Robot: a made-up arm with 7 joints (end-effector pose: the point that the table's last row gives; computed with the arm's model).
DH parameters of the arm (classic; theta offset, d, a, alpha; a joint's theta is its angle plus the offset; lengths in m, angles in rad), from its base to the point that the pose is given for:
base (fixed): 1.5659 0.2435 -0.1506 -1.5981
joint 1: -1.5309 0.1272 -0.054 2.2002
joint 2: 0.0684 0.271 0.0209 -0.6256
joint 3: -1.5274 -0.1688 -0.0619 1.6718
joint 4: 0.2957 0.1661 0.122 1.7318
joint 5: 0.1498 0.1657 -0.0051 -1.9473
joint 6: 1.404 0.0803 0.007 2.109
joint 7: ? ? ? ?
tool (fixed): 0.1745 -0.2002 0 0
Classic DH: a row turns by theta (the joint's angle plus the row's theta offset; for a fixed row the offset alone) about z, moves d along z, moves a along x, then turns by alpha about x.
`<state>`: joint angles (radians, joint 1 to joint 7).
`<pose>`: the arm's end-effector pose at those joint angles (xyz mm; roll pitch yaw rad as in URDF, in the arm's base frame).
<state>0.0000 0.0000 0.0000 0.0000 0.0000 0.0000 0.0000</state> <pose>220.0 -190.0 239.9 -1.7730 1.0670 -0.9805</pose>
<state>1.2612 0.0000 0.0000 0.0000 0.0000 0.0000 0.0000</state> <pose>218.9 -172.5 283.0 -2.3220 -0.1187 -1.3280</pose>
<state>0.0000 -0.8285 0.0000 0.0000 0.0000 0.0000 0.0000</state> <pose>183.1 -228.7 35.5 -2.8862 0.6104 -1.9100</pose>
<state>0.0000 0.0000 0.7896 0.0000 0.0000 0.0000 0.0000</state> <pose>149.6 -190.0 368.9 -1.0628 0.4399 -0.4592</pose>
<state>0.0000 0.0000 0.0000 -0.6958 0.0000 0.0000 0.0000</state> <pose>151.7 -31.6 247.5 -1.8212 0.9605 -0.3340</pose>
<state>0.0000 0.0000 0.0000 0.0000 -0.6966 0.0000 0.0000</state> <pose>98.8 -165.4 267.9 -1.2321 0.5061 -0.7865</pose>
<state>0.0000 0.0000 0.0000 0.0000 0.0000 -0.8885 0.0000</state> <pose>296.4 -89.0 227.6 -1.7176 1.1476 -0.0461</pose>
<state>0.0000 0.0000 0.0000 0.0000 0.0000 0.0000 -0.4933</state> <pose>208.8 -106.3 269.1 -2.0438 0.6624 -1.4190</pose>
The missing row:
joint 7: 1.1494 0.2883 -0.0788 -0.9685
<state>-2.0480 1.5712 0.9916 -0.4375 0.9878 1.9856 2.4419</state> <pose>81.8 -156.5 20.5 1.7189 0.6069 -1.7904</pose>
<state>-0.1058 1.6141 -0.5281 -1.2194 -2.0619 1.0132 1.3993</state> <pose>58.0 -132.2 312.3 2.9718 -0.4496 -2.3797</pose>
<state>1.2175 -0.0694 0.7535 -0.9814 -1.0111 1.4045 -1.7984</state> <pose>-20.7 -97.6 115.2 -0.5904 0.0534 -1.8151</pose>
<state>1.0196 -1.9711 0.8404 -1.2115 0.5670 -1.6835 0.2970</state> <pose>-484.5 -406.6 91.6 1.0917 -1.1410 -2.8528</pose>
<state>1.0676 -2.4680 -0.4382 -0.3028 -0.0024 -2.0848 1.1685</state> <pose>-553.9 -298.3 196.8 2.2420 0.1083 1.1780</pose>
